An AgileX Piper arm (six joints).
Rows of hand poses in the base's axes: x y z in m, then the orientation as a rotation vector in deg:
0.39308 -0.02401 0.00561 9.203 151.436 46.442
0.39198 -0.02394 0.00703 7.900 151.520 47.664
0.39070 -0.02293 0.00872 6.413 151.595 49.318
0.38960 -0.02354 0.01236 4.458 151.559 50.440
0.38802 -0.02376 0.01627 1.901 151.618 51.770
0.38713 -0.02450 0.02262 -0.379 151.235 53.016
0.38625 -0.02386 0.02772 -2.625 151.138 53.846
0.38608 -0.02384 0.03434 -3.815 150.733 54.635
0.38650 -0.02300 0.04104 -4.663 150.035 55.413
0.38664 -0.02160 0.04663 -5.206 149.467 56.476
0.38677 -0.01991 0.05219 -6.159 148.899 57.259
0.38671 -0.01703 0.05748 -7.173 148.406 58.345
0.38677 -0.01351 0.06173 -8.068 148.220 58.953
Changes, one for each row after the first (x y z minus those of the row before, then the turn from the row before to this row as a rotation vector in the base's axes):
-0.00110 0.00007 0.00142 0.643 0.005 1.124
-0.00128 0.00101 0.00169 0.910 0.065 1.333
-0.00110 -0.00061 0.00364 0.512 -0.248 1.498
-0.00158 -0.00022 0.00391 0.557 -0.221 1.967
-0.00089 -0.00074 0.00635 0.629 -0.539 1.655
-0.00088 0.00064 0.00510 0.294 -0.354 1.630
-0.00017 0.00002 0.00662 0.469 -0.391 0.850
0.00042 0.00084 0.00670 0.579 -0.574 0.549
0.00014 0.00140 0.00559 0.767 -0.297 0.452
0.00013 0.00169 0.00556 0.537 -0.465 0.662
-0.00006 0.00288 0.00529 0.702 -0.305 0.799
0.00006 0.00352 0.00425 0.325 -0.156 0.690

